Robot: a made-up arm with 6 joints. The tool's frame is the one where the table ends. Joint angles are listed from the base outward.
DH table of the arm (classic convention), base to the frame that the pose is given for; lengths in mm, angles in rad. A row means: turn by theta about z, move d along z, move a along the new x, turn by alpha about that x. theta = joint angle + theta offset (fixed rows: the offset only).
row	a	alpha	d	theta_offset
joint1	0	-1.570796	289	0
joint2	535	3.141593	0	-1.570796
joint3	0	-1.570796	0	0
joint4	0	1.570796	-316	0
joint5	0	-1.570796	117	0
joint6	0	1.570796	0	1.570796
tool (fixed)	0	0	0	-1.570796
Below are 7 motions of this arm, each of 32 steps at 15 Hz.
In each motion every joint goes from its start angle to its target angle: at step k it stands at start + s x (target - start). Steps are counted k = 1, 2, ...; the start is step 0. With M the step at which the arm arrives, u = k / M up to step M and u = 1 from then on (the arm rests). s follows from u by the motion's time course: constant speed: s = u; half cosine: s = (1 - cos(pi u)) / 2; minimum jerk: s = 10 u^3 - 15 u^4 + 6 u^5.
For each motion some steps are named. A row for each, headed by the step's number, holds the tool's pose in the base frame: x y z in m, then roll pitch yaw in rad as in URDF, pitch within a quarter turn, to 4 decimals.
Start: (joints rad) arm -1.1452 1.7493 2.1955 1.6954 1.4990 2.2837
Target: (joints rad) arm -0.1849 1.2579 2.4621 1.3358 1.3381 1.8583
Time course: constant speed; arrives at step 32
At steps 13, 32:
13: 0.4972 -0.4714 0.6019 1.8535 -0.1093 0.7300
32: 0.5023 -0.1217 0.7895 1.6569 -0.3010 1.5212

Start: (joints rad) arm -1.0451 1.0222 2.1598 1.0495 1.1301 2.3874
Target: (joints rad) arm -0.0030 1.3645 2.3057 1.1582 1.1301 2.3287
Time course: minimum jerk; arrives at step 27
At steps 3, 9, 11, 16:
3: 0.2056 -0.4582 0.8955 1.2193 -0.6143 0.8199
9: 0.3168 -0.4264 0.8626 1.2800 -0.6150 0.9789
11: 0.3814 -0.3933 0.8418 1.3170 -0.6142 1.0756
16: 0.5357 -0.2478 0.7803 1.4209 -0.6068 1.3493

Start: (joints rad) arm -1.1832 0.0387 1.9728 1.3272 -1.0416 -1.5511
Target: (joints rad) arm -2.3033 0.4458 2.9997 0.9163 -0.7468 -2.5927
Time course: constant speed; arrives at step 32
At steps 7, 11, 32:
7: -0.0635 0.1728 1.0442 2.3938 -0.6701 -3.0365
11: -0.0444 0.1680 1.0213 2.6461 -0.7203 3.0548
32: 0.0031 0.1099 0.8697 -2.1270 -0.8496 1.7931

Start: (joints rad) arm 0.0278 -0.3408 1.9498 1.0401 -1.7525 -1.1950
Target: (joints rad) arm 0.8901 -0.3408 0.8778 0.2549 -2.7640 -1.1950
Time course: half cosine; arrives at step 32
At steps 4, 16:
4: -0.4498 -0.0896 0.9769 1.7636 -0.1565 -0.9306
16: -0.2330 -0.2192 1.0910 1.3236 0.5366 -0.1144

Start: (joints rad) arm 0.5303 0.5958 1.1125 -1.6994 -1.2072 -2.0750
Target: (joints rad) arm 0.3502 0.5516 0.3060 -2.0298 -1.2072 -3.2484
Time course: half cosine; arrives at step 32
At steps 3, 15, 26, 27, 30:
3: 0.5391 0.3316 0.7820 -3.0491 -0.2854 1.8321
15: 0.5464 0.2989 0.6812 -2.1765 -0.3189 1.6915
26: 0.5184 0.2507 0.5821 -1.2242 -0.3258 1.4766
27: 0.5158 0.2479 0.5772 -1.1726 -0.3245 1.4634
30: 0.5106 0.2424 0.5679 -1.0715 -0.3214 1.4373

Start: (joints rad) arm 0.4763 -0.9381 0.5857 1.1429 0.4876 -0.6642
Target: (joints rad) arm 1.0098 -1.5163 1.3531 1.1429 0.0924 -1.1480
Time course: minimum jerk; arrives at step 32
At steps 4, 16, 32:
4: -0.4487 -0.2913 0.9199 -2.4187 -1.0996 2.4383
16: -0.5379 -0.5601 0.6630 -3.0892 -0.7855 -2.7754
32: -0.4203 -0.7601 0.3006 -3.1149 -0.2329 -2.2182

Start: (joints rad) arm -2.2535 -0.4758 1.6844 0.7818 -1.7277 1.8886
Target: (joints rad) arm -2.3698 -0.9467 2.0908 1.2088 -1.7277 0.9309
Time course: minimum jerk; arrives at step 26
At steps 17, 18, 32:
17: 0.4728 0.5597 0.6415 0.0188 -0.3803 2.6764
18: 0.4845 0.5612 0.6135 0.1298 -0.3725 2.6422
32: 0.5156 0.5596 0.5256 0.4720 -0.3381 2.5473

